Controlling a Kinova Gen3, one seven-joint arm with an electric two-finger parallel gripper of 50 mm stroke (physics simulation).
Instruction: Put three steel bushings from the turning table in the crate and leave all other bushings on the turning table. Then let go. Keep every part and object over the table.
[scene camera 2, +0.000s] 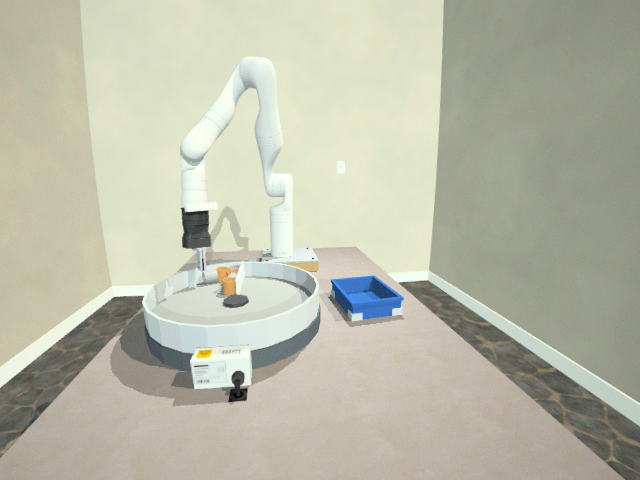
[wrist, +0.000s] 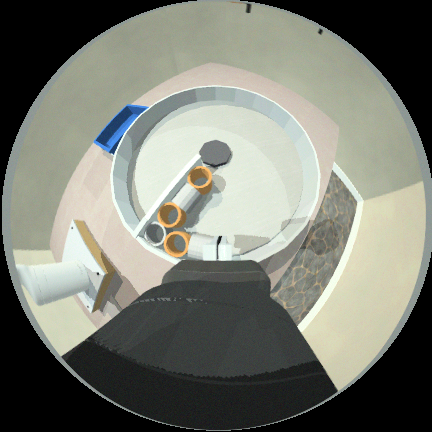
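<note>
My gripper (scene camera 2: 202, 268) (wrist: 220, 243) is shut, with no bushing between its fingertips. It points down over the near-base side of the turning table (scene camera 2: 227, 334) (wrist: 307, 150). A steel bushing (scene camera 2: 210, 276) (wrist: 200, 245) lies on its side close beside the fingertips, partly hidden in the wrist view. Another steel bushing (wrist: 186, 198) lies between two upright orange bushings (wrist: 200, 178) (wrist: 171, 215). A third steel bushing (wrist: 155, 234) stands upright by the rim, beside another upright orange bushing (wrist: 176, 244). The blue crate (scene camera 2: 374, 309) (wrist: 104, 145) stands apart from the turning table; no bushing shows inside.
A white divider (scene camera 2: 240, 279) (wrist: 170, 194) runs from the dark hub (scene camera 2: 236, 301) (wrist: 215, 152) to the rim, beside the bushings. The turning table's raised wall surrounds them. A white box (scene camera 2: 221, 367) with a black bracket stands in front. The robot base (scene camera 2: 289, 255) is behind.
</note>
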